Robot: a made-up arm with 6 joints. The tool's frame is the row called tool. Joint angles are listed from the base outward.
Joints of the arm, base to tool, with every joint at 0 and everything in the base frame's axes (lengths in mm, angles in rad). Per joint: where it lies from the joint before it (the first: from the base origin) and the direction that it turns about. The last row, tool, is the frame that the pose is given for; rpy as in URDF.
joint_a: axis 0 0 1 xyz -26.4 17.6 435.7
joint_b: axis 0.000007 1 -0.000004 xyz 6.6 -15.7 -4.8
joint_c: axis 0.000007 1 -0.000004 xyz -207.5 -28.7 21.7
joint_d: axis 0.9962 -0.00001 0.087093 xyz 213.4 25 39.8
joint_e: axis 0.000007 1 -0.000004 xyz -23.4 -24.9 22.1
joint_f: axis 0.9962 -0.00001 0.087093 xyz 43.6 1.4 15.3
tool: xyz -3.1 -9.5 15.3 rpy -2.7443 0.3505 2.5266
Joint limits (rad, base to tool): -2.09..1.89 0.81..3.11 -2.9..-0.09 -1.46..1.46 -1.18..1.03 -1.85..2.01
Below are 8 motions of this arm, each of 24 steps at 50 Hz.
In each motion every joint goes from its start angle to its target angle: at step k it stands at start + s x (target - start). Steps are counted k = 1, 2, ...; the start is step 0. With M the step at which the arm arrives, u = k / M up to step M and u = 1 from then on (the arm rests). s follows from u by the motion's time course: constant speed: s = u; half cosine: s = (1 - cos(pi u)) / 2; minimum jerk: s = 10 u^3 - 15 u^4 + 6 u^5.
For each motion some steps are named. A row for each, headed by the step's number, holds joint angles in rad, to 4 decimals.
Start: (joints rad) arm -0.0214 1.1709 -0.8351 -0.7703 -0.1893 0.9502
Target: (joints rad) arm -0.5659 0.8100 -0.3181 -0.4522 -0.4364 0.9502
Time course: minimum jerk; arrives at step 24
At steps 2, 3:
2: -0.0242 1.1691 -0.8325 -0.7687 -0.1906 0.9502
3: -0.0301 1.1651 -0.8268 -0.7652 -0.1933 0.9502

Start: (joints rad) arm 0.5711 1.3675 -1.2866 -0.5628 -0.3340 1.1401
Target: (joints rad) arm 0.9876 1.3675 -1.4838 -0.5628 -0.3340 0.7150
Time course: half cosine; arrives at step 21
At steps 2, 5, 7, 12, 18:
2: 0.5804 1.3675 -1.2910 -0.5628 -0.3340 1.1307
5: 0.6267 1.3675 -1.3129 -0.5628 -0.3340 1.0834
7: 0.6752 1.3675 -1.3359 -0.5628 -0.3340 1.0338
12: 0.8257 1.3675 -1.4071 -0.5628 -0.3340 0.8803
18: 0.9670 1.3675 -1.4740 -0.5628 -0.3340 0.7360

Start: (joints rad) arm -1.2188 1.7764 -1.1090 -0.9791 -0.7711 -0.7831
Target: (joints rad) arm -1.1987 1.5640 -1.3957 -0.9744 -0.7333 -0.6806
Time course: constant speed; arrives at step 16
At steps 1, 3, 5, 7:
1: -1.2175 1.7631 -1.1269 -0.9788 -0.7687 -0.7767
3: -1.2150 1.7366 -1.1628 -0.9782 -0.7640 -0.7639
5: -1.2125 1.7100 -1.1986 -0.9776 -0.7593 -0.7511
7: -1.2100 1.6835 -1.2344 -0.9770 -0.7546 -0.7383

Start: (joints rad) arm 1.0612 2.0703 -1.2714 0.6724 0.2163 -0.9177
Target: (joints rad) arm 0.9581 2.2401 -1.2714 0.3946 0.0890 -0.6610
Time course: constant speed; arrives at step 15
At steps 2, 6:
2: 1.0475 2.0929 -1.2714 0.6354 0.1993 -0.8835
6: 1.0200 2.1382 -1.2714 0.5613 0.1654 -0.8150

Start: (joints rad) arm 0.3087 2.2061 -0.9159 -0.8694 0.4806 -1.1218
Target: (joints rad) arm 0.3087 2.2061 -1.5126 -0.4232 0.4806 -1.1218
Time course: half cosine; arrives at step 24
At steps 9, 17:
9: 0.3087 2.2061 -1.1001 -0.7317 0.4806 -1.1218
17: 0.3087 2.2061 -1.3959 -0.5105 0.4806 -1.1218

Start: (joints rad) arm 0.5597 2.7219 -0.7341 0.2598 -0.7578 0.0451
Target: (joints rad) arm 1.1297 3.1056 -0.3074 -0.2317 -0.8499 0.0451
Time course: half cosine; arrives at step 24
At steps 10, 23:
10: 0.7709 2.8641 -0.5760 0.0777 -0.7919 0.0451
23: 1.1273 3.1040 -0.3092 -0.2296 -0.8495 0.0451

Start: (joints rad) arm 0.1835 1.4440 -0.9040 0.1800 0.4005 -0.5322
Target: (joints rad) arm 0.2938 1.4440 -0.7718 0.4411 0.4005 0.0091
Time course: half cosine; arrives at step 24
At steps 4, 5, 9, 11, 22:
4: 0.1909 1.4440 -0.8951 0.1975 0.4005 -0.4959
5: 0.1949 1.4440 -0.8903 0.2070 0.4005 -0.4763
9: 0.2175 1.4440 -0.8632 0.2606 0.4005 -0.3651
11: 0.2315 1.4440 -0.8465 0.2935 0.4005 -0.2969
22: 0.2919 1.4440 -0.7741 0.4367 0.4005 -0.0001

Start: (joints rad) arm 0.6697 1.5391 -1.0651 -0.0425 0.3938 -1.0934
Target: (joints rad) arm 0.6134 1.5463 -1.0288 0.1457 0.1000 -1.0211
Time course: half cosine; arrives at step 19
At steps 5, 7, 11, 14, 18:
5: 0.6606 1.5403 -1.0592 -0.0121 0.3464 -1.0817
7: 0.6529 1.5413 -1.0542 0.0138 0.3059 -1.0718
11: 0.6346 1.5436 -1.0425 0.0747 0.2108 -1.0484
14: 0.6225 1.5451 -1.0347 0.1153 0.1474 -1.0328
18: 0.6138 1.5463 -1.0290 0.1444 0.1020 -1.0216

